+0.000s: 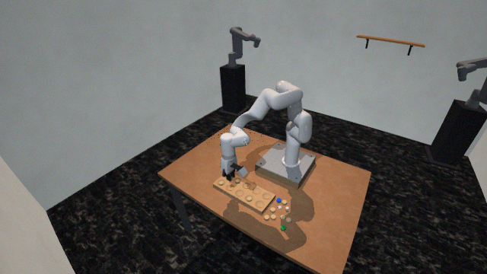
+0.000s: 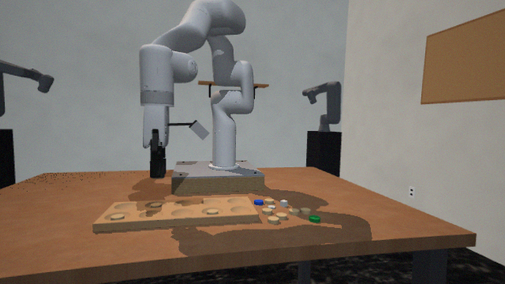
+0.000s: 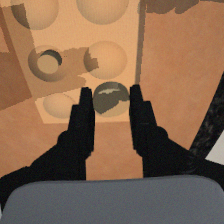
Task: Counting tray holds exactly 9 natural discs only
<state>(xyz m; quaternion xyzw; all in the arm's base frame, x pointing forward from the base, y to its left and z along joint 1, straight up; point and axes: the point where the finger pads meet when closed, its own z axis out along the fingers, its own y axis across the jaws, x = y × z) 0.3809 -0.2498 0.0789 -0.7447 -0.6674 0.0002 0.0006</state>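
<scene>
The small white disc is 31 cm to the left of my hand, 13 cm below it and 2 cm behind it. Also, from my hand: blue disc: 29 cm to the left, 13 cm below, 7 cm behind; then wooden counting tray: 13 cm below, 6 cm to the left, 4 cm behind; then cube: 36 cm to the left, 13 cm below, 3 cm behind.
</scene>
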